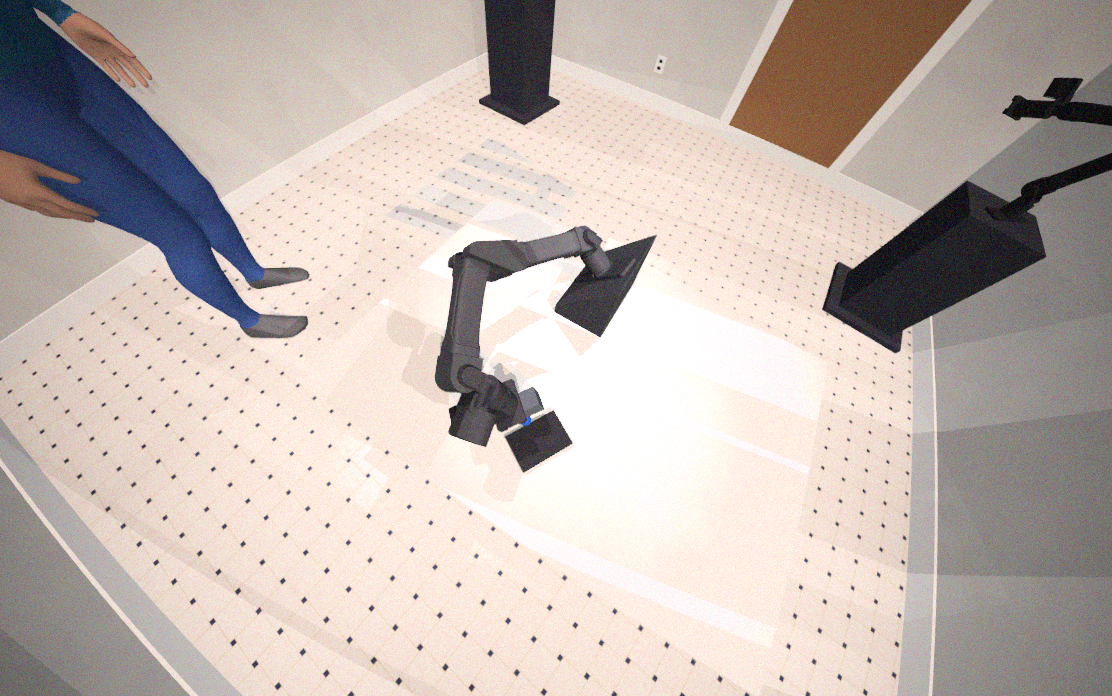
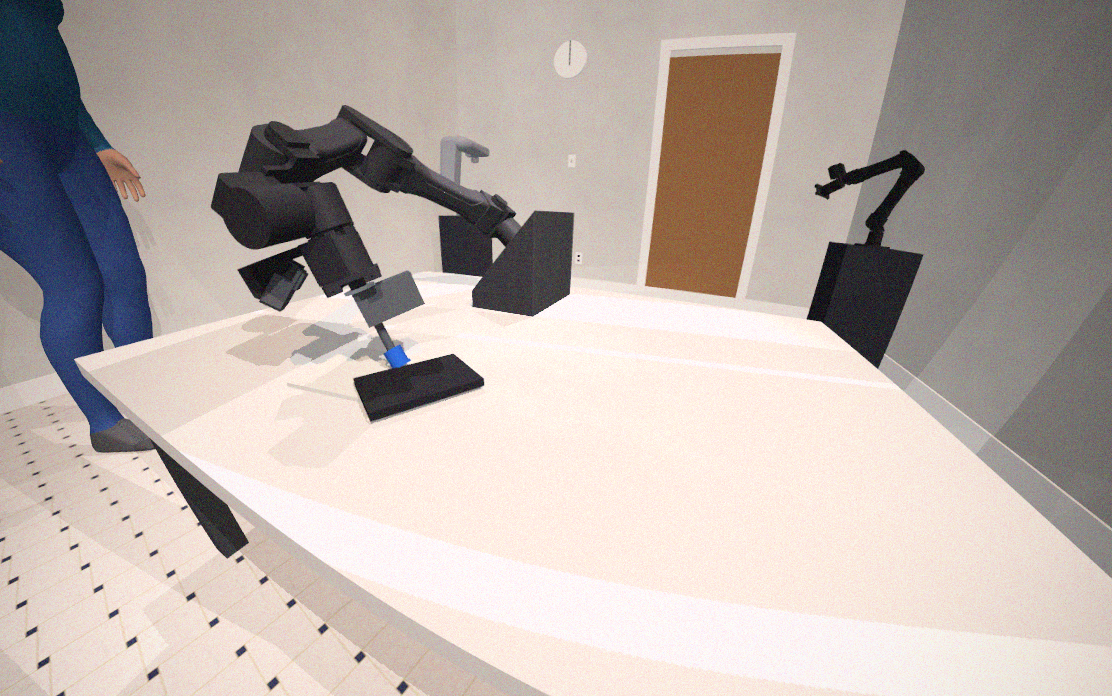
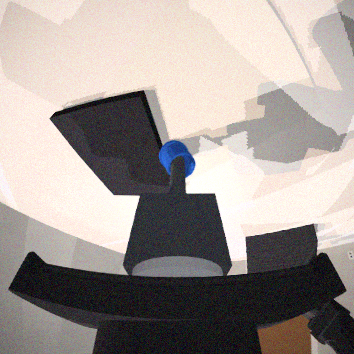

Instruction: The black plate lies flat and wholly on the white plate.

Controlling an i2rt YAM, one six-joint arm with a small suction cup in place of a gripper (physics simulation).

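Where they show: hand, its tool point: point(image 2: 402, 369) point(image 3: 177, 148); arm's base, origin of its link: point(image 1: 603, 272) point(image 2: 524, 248).
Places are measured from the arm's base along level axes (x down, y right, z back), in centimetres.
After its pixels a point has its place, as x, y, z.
A black rectangular plate point(image 1: 540, 442) @(11.4, -13.1, -45.9) point(image 2: 418, 384) @(11.4, -13.8, -46.7) point(image 3: 112, 140) @(11.4, -10.6, -48.3) lies flat on the pale table point(image 2: 661, 449) @(13.1, -42.3, -41.9), near its left end. My suction cup point(image 1: 527, 421) point(image 2: 395, 358) point(image 3: 176, 162) @(12.7, -6.7, -43.4), blue-tipped, is at the plate's rear edge, close above it or just beside it. I cannot tell whether it touches the plate. Nothing hangs from the cup. I cannot make out the white plate against the pale table top.
The arm's dark wedge-shaped base point(image 1: 609, 287) @(-5.1, -5.2, -7.8) point(image 2: 530, 265) @(2.0, -8.2, -10.6) stands on the table behind the plate. A person in blue point(image 1: 158, 195) stands left of the table. Black pedestals point(image 1: 519, 60) point(image 2: 864, 300) stand on the floor around it, one carrying another arm.
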